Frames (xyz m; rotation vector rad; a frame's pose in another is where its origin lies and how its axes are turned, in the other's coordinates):
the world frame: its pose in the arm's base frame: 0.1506 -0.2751 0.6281 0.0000 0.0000 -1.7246
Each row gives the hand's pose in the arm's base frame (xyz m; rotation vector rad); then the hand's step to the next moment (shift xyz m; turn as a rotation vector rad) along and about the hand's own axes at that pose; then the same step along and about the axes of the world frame.
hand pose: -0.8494 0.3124 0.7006 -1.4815 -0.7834 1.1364
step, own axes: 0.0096 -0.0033 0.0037 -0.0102 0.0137 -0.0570
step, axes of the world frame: -0.0106 -0.0016 0.0009 0.0242 0.0531 -0.0116
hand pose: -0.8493 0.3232 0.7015 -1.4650 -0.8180 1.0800
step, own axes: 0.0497 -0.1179 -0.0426 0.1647 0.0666 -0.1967
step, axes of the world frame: -0.0605 0.0566 0.1064 -0.1051 0.2233 -0.0966
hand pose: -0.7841 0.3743 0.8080 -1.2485 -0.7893 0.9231
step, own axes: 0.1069 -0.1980 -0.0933 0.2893 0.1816 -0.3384
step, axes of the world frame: -0.0665 0.1489 0.1809 -0.1897 0.3758 -0.2324
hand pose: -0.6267 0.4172 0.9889 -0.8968 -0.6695 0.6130
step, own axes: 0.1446 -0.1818 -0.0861 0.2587 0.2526 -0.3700
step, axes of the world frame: -0.0033 0.1943 0.1536 -0.1849 0.3662 -0.3152
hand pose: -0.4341 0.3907 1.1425 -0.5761 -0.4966 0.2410
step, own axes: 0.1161 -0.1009 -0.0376 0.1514 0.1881 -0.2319
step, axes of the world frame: 0.0386 0.1342 0.0747 -0.1344 0.2149 -0.2187
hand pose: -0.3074 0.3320 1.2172 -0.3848 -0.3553 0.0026
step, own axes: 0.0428 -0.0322 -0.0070 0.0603 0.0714 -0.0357
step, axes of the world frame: 0.0229 0.0445 0.0203 -0.0679 0.0637 -0.0368
